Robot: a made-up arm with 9 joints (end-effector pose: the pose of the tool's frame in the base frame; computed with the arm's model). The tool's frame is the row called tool.
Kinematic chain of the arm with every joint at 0, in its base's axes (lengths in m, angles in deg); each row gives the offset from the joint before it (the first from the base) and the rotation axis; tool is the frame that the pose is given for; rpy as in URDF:
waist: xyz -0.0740 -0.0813 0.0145 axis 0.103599 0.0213 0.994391
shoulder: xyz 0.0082 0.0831 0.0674 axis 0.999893 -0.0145 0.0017
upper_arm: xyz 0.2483 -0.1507 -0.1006 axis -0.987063 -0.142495 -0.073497
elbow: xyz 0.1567 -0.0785 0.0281 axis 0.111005 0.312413 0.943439
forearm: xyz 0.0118 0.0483 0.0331 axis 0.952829 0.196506 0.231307
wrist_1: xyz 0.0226 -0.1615 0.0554 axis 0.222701 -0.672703 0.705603
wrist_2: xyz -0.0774 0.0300 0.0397 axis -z
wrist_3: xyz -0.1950 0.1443 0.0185 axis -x
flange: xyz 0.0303 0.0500 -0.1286 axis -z
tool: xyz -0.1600 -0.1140 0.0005 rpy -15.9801 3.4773 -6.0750
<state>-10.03 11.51 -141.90 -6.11 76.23 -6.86 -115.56 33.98 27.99</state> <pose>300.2 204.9 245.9 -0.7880 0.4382 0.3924 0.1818</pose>
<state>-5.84 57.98 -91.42 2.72 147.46 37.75 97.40 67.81 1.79</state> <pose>299.6 213.6 -218.1 -0.5931 0.1444 -0.7634 0.2114</pose>
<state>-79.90 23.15 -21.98 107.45 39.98 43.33 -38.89 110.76 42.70</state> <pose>115.5 -648.0 -459.9 0.2100 -0.7193 -0.3298 0.5742</pose>
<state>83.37 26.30 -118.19 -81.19 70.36 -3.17 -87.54 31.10 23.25</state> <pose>-399.8 129.1 199.1 0.5650 0.5297 -0.1258 0.6199</pose>
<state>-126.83 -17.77 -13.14 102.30 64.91 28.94 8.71 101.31 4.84</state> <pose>-856.8 -275.2 81.3 -0.1769 0.1088 -0.3129 0.9268</pose>
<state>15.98 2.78 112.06 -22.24 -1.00 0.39 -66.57 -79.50 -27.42</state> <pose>-95.3 -149.8 51.5 -0.4079 0.2565 0.3506 0.8031</pose>
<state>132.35 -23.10 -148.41 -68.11 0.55 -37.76 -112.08 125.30 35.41</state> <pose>49.7 85.9 -220.1 0.0693 0.0293 0.7333 0.6758</pose>
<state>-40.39 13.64 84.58 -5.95 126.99 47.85 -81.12 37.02 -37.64</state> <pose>194.9 -623.1 -192.3 -0.4365 -0.6712 0.3758 0.4666</pose>
